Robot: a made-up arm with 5 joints.
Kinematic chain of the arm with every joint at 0, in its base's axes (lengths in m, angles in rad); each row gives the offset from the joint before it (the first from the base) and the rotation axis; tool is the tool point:
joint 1: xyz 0 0 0.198 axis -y
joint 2: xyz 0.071 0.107 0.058 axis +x
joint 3: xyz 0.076 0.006 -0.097 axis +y
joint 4: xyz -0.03 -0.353 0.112 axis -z
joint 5: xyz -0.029 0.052 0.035 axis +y
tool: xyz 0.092 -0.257 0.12
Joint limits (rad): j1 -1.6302..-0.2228 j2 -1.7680..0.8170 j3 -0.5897..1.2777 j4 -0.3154..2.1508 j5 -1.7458..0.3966
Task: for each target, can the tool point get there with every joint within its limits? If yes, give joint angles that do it. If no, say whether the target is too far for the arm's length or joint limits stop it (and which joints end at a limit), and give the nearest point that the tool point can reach.
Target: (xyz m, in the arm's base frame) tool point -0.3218 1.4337 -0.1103
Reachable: no: too far | nearest point 0.2377 0.4187 -0.0082 | short by 1.163 m
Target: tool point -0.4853 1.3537 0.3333
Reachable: no: too far | nearest point 0.0502 0.4093 0.5139 | short by 1.101 m
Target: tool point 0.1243 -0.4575 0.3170
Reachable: yes | joints -0.7351 0.0769 -0.2864 0.3261 -0.1780
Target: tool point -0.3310 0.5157 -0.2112
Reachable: no: joint limits stop it (at a limit: joint 1, joint 2, joint 4) | nearest point 0.1351 0.2958 -0.0878 | short by 0.530 m
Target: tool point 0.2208 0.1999 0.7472
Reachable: yes | joints -0.3755 -1.3775 0.0876 0.9445 -0.1189
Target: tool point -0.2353 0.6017 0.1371
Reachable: no: joint limits stop it (at a limit: joint 1, joint 2) | nearest point 0.0203 0.3275 0.3893 | short by 0.452 m
